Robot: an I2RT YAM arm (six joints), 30 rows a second.
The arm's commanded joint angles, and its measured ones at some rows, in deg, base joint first. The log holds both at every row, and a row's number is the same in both.
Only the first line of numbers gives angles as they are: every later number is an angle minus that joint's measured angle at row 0.
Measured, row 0: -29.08 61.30 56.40 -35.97 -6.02 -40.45
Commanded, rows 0 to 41: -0.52 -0.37 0.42 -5.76 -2.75 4.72; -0.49 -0.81 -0.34 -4.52 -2.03 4.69; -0.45 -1.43 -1.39 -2.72 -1.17 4.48; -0.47 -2.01 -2.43 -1.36 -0.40 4.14; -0.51 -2.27 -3.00 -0.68 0.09 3.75; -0.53 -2.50 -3.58 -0.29 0.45 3.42; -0.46 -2.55 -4.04 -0.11 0.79 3.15; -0.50 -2.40 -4.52 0.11 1.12 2.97; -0.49 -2.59 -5.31 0.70 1.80 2.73; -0.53 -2.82 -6.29 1.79 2.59 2.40; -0.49 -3.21 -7.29 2.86 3.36 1.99; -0.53 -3.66 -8.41 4.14 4.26 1.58; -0.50 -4.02 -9.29 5.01 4.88 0.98; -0.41 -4.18 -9.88 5.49 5.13 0.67; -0.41 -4.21 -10.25 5.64 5.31 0.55; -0.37 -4.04 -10.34 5.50 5.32 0.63; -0.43 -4.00 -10.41 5.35 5.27 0.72; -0.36 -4.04 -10.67 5.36 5.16 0.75; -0.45 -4.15 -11.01 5.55 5.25 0.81; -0.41 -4.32 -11.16 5.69 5.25 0.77; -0.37 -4.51 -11.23 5.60 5.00 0.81; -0.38 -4.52 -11.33 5.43 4.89 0.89; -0.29 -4.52 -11.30 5.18 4.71 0.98; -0.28 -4.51 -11.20 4.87 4.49 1.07; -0.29 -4.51 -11.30 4.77 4.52 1.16; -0.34 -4.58 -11.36 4.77 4.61 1.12; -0.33 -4.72 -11.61 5.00 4.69 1.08; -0.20 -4.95 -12.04 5.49 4.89 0.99; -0.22 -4.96 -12.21 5.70 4.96 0.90; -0.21 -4.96 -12.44 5.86 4.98 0.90; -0.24 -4.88 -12.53 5.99 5.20 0.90; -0.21 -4.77 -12.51 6.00 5.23 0.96; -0.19 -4.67 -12.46 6.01 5.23 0.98; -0.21 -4.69 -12.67 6.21 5.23 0.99; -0.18 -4.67 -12.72 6.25 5.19 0.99; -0.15 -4.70 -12.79 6.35 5.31 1.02; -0.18 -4.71 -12.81 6.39 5.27 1.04; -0.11 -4.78 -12.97 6.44 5.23 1.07; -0.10 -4.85 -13.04 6.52 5.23 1.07; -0.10 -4.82 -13.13 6.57 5.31 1.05; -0.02 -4.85 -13.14 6.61 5.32 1.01; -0.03 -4.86 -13.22 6.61 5.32 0.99
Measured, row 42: -0.37 -4.22 -12.43 6.08 5.40 1.23
